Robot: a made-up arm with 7 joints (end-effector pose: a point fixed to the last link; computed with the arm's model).
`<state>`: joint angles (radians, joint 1 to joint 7).
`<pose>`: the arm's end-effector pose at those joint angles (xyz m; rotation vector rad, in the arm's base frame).
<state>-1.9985 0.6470 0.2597 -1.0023 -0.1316 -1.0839 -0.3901</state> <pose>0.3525 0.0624 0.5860 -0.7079 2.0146 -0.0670</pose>
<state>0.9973 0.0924 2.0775 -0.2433 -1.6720 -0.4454 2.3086</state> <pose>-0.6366 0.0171 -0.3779 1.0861 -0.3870 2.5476</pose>
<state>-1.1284 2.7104 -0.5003 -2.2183 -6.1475 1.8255 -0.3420</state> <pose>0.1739 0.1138 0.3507 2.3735 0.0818 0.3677</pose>
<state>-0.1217 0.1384 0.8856 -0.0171 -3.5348 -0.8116 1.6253</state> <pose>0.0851 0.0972 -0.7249 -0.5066 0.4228 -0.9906</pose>
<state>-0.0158 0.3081 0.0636 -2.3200 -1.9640 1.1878 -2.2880</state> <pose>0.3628 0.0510 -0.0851 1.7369 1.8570 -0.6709</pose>
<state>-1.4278 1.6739 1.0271 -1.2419 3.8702 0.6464 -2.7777</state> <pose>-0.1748 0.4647 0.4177 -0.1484 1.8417 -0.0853</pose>
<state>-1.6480 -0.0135 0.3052 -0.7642 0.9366 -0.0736 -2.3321</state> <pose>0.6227 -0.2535 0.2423 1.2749 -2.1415 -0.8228</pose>
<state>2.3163 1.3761 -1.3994 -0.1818 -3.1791 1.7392 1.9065</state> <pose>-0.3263 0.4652 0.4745 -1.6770 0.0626 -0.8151</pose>
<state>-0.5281 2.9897 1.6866 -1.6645 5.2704 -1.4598 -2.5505</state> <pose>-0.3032 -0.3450 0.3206 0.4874 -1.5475 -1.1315</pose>
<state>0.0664 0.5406 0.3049 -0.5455 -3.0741 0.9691 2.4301</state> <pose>0.1482 0.4178 -0.5819 1.1887 -1.1935 -0.6405</pose>
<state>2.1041 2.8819 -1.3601 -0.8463 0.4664 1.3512 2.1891</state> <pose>0.2717 0.6517 -0.0120 2.0150 -0.3079 -1.7651</pose>
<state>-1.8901 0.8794 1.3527 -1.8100 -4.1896 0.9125 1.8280</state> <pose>0.0040 0.4484 0.2703 -2.6104 -0.0878 -1.4555</pose>
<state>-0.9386 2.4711 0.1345 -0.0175 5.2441 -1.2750 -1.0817</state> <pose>-0.3127 0.5127 0.4260 2.2605 0.8336 -1.5304</pose>
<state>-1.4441 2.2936 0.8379 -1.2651 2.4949 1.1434 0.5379</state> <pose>-0.4247 0.2264 0.4290 -1.0316 -2.0807 -0.9192</pose>
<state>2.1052 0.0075 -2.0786 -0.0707 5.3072 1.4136 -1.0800</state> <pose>-0.5894 -0.3689 0.2477 1.0730 -0.1011 2.4219</pose>
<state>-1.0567 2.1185 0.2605 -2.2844 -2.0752 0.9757 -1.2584</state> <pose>0.0749 -0.0387 0.3780 -1.5400 -1.0646 -1.7644</pose>
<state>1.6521 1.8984 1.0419 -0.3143 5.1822 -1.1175 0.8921</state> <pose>0.0786 0.7108 0.1899 0.5762 0.3422 -0.9132</pose>
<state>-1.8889 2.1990 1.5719 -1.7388 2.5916 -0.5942 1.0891</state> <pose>-0.4833 0.2292 -0.0865 1.2658 0.1256 2.0653</pose>
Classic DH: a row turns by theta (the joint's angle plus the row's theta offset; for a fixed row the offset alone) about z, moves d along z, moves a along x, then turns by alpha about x. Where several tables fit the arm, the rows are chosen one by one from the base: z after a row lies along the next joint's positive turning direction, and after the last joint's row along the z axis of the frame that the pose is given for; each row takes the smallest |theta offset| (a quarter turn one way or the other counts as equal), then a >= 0, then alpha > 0; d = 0 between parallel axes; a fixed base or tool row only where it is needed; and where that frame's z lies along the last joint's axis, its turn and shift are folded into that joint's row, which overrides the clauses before.
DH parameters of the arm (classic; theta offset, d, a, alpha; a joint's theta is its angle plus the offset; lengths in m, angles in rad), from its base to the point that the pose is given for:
base (fixed): 0 0 0 -1.2217
joint 1: 1.5708 0 0 1.5708
joint 2: 1.2217 0 0 -1.5708
joint 3: -1.5708 -0.3378 0.0379 -1.5708
joint 4: 0 0 -0.0482 1.5708
joint 5: 0 -0.3977 0 -1.5708
joint 6: 0 0 0 1.5708
joint 7: 0 0 0 0

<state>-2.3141 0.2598 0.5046 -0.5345 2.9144 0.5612 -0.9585</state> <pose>0.4051 -0.1773 0.5835 2.8833 1.1609 0.3241</pose>
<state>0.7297 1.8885 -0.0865 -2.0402 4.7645 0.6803 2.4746</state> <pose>0.2797 0.2925 -0.2198 0.2424 -1.4103 -0.7247</pose>
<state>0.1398 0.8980 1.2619 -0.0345 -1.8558 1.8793 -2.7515</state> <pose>-0.0863 0.5763 -0.4511 -1.9091 1.6646 -0.8403</pose>
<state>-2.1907 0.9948 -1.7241 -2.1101 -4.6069 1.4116 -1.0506</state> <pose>0.3451 -0.2590 0.0872 0.6753 0.1915 -2.5104</pose>
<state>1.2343 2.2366 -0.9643 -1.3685 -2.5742 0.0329 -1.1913</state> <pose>-0.0926 0.6130 -0.0798 0.9270 0.2556 0.6637</pose>
